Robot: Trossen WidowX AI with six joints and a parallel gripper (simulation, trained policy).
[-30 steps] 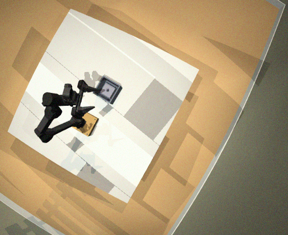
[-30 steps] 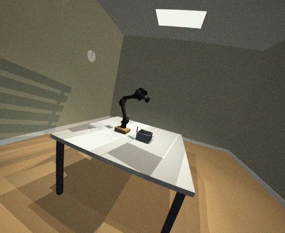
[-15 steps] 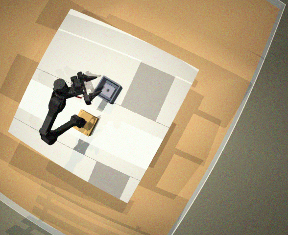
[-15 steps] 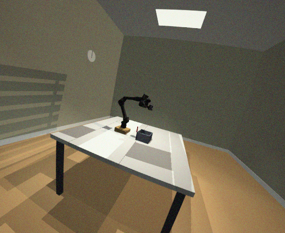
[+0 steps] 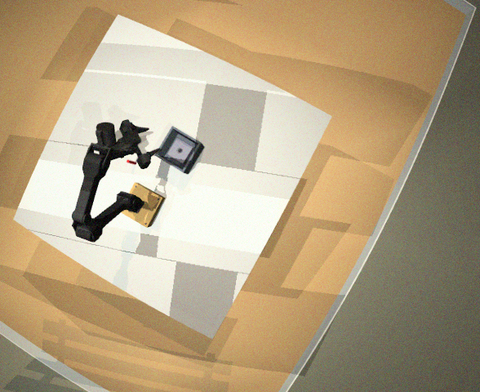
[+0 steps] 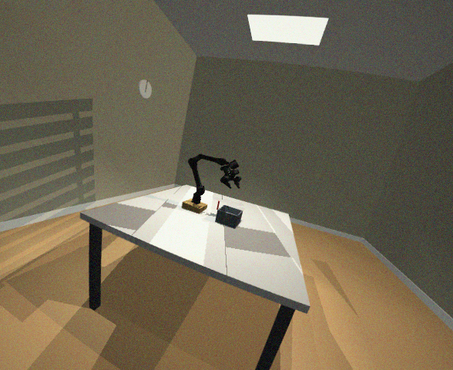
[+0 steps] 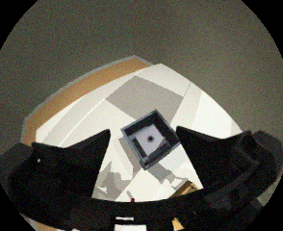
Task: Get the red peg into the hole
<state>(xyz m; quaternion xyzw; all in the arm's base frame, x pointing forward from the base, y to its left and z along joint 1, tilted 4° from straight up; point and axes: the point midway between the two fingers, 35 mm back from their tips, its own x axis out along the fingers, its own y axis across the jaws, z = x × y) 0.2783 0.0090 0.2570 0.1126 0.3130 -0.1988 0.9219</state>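
The red peg is 220 mm below my gripper tip, 160 mm behind it and 130 mm to the left of it. Also, from my gripper tip: dark box 240 mm below, 50 mm to the right, 20 mm ahead; then plate 220 mm below, 50 mm to the right, 20 mm ahead.
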